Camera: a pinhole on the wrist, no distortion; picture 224 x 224 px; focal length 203.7 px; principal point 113.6 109.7 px. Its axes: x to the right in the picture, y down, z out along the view. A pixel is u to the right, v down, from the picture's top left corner.
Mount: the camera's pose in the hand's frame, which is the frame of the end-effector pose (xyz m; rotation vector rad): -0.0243 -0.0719 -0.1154 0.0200 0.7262 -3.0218
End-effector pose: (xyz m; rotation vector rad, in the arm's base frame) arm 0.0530 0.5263 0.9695 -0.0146 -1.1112 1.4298
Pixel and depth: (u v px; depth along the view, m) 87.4 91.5 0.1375
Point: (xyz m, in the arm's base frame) 0.1405 0.4846 1.0466
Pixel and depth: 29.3 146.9 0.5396
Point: 0.1121 0.3975 1.5025
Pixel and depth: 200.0 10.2 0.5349
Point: -0.1036 0.0216 1.1227
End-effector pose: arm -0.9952 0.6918 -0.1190 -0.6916 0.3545 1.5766
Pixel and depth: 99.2 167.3 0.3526
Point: -0.7168 0.8304 0.0528
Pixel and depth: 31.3 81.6 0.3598
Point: -0.8640 0.9487 0.0178
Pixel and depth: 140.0 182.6 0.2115
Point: -0.7731 0.7079 -0.0183
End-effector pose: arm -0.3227 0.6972 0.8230 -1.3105 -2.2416 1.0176
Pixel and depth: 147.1 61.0 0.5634
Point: -0.6589 0.3433 0.6806
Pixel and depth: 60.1 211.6 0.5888
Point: -0.9250 0.5151 1.0624
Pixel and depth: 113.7 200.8 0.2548
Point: -0.5235 0.5637 0.9948
